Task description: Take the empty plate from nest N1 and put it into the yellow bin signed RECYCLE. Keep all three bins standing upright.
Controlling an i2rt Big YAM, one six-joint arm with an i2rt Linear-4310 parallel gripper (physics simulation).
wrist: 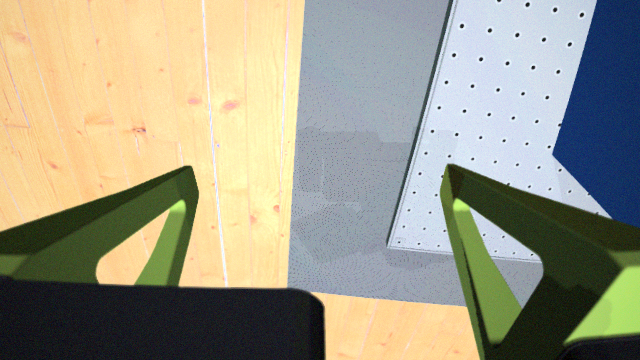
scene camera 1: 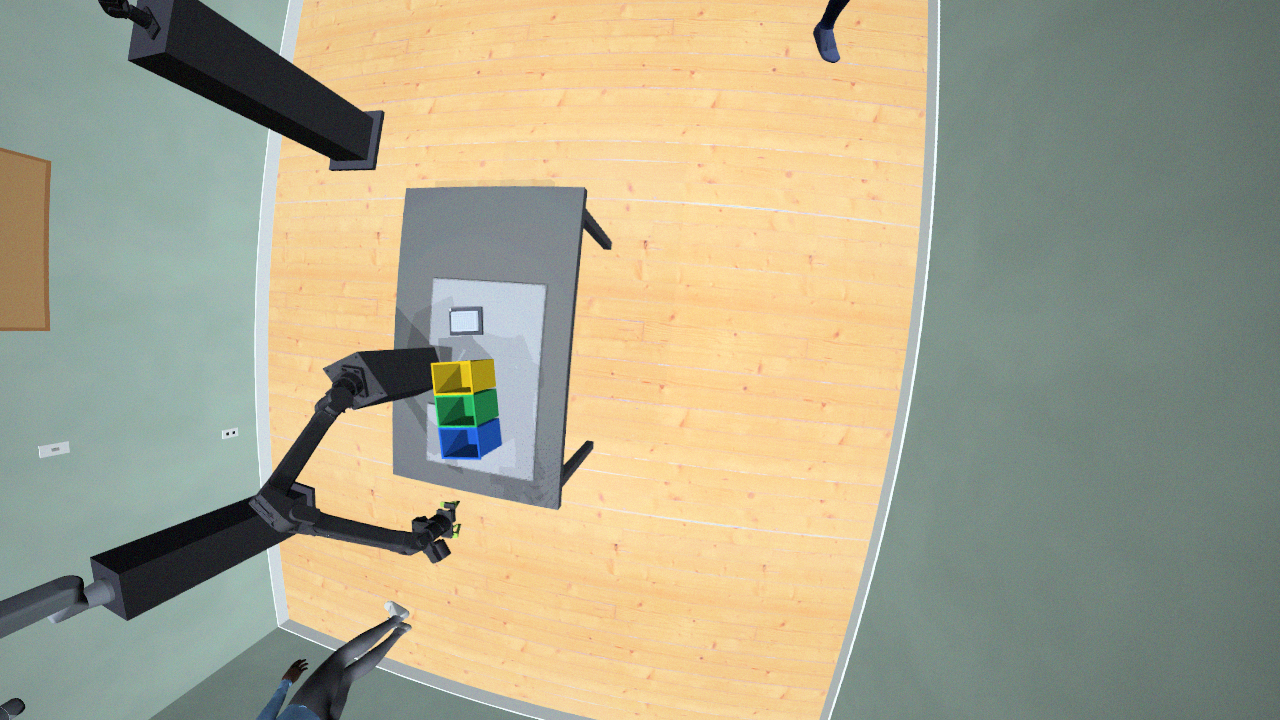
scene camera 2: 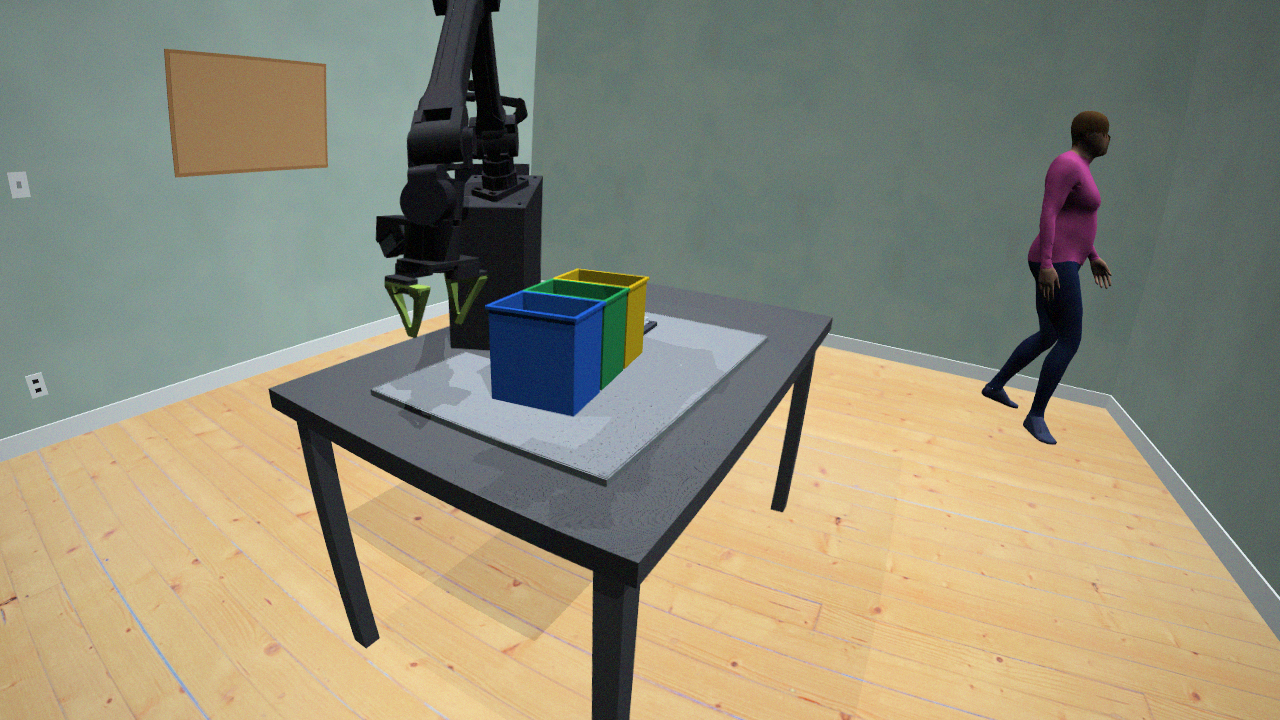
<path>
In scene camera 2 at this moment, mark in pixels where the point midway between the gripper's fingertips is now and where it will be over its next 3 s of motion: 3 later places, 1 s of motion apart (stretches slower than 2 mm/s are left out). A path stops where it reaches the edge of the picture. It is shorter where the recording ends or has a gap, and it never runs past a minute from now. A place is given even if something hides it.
My gripper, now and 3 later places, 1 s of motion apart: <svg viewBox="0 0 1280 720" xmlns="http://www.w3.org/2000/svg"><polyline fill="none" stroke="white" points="436,330 486,252 519,220 539,212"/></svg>
</path>
